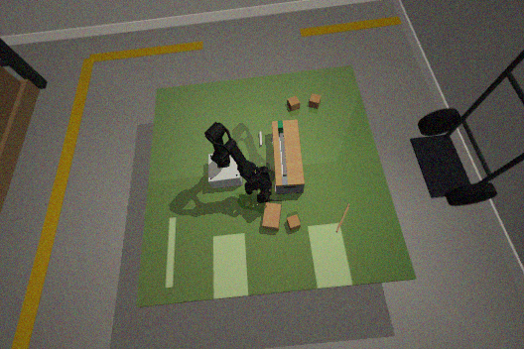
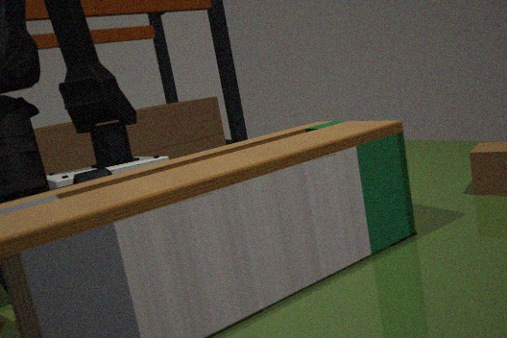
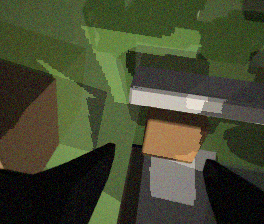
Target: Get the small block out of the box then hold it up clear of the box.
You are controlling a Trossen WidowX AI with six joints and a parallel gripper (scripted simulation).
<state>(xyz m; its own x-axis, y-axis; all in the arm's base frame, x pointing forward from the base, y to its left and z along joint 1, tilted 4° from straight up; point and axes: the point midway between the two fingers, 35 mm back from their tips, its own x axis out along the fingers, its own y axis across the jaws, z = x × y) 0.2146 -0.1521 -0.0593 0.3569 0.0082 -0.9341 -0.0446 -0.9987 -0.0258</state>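
The small tan block is 20 mm below my gripper tip, 20 mm behind it and 10 mm to the left of it. Also, from my gripper tip: long box: 170 mm to the left, 70 mm ahead, 30 mm above; thin stick: 350 mm ahead, 180 mm to the right, 30 mm below.
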